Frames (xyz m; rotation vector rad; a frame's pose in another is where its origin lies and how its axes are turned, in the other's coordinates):
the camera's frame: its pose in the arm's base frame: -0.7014 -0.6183 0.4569 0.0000 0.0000 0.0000
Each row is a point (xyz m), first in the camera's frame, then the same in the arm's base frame.
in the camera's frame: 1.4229 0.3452 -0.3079
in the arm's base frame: 0.7215 -0.2731 0.1490
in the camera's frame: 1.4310 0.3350 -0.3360
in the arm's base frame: 0.7296 -0.2833 0.1209
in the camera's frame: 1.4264 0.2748 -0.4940
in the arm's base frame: 0.7250 -0.3435 -0.0371
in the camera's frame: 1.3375 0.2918 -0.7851
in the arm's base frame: 0.6361 -0.3265 -0.3282
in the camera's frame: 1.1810 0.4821 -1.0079
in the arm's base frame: 0.4796 -0.1362 -0.5510
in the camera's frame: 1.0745 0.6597 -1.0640
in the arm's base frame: 0.3731 0.0414 -0.6071
